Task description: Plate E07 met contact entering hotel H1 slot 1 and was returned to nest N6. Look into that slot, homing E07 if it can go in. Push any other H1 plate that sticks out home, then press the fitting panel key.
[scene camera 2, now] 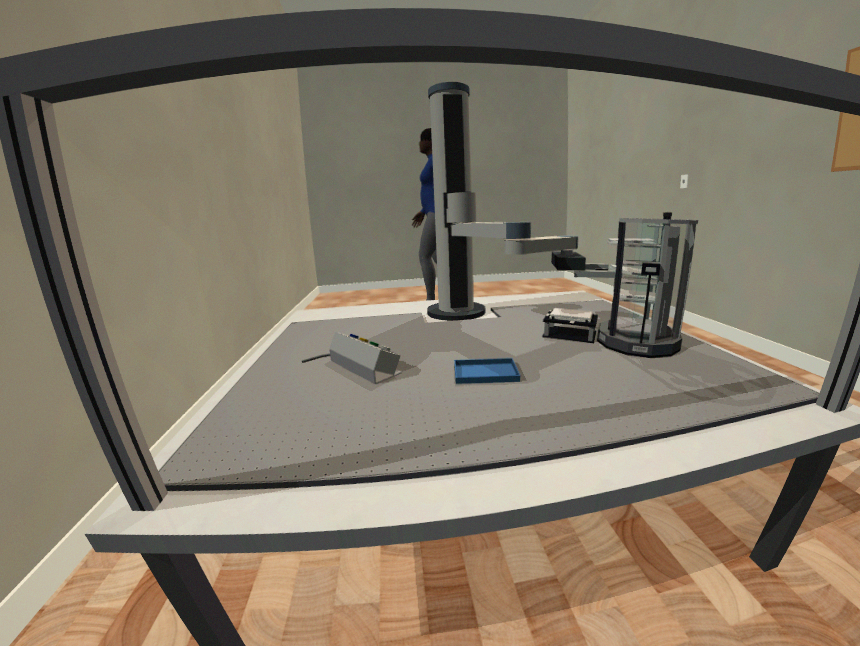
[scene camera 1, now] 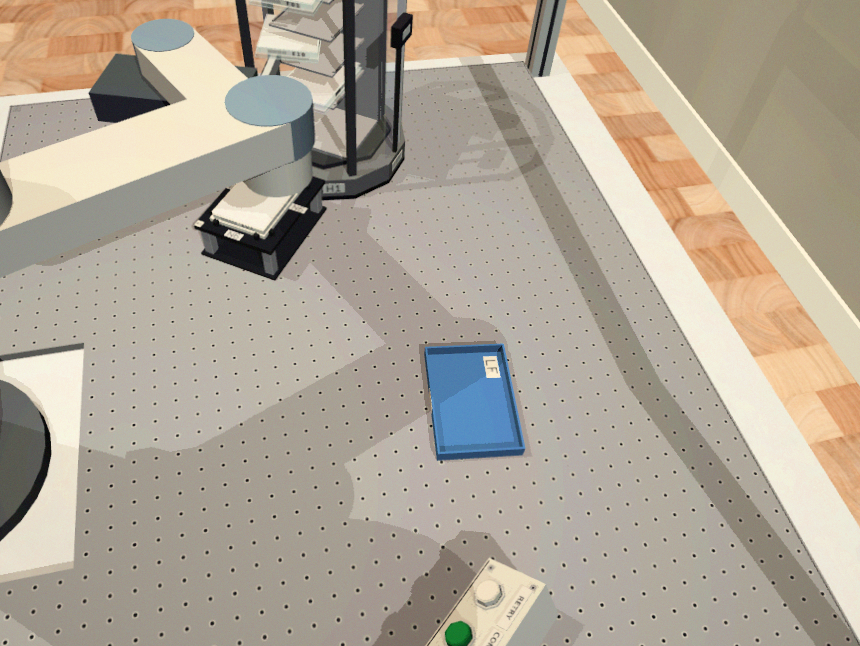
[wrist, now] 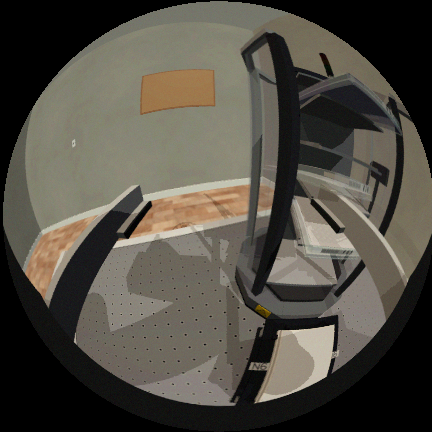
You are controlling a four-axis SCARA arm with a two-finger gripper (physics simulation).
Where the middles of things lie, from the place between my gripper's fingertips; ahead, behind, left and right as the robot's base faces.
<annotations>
The plate rack tower (scene camera 1: 359, 145) is 150 mm ahead of my hand and 10 mm below it. The rest, counted from my hand: plate (scene camera 1: 241, 209) (170 mm to the right, 140 mm below, 20 mm ahead).
</annotations>
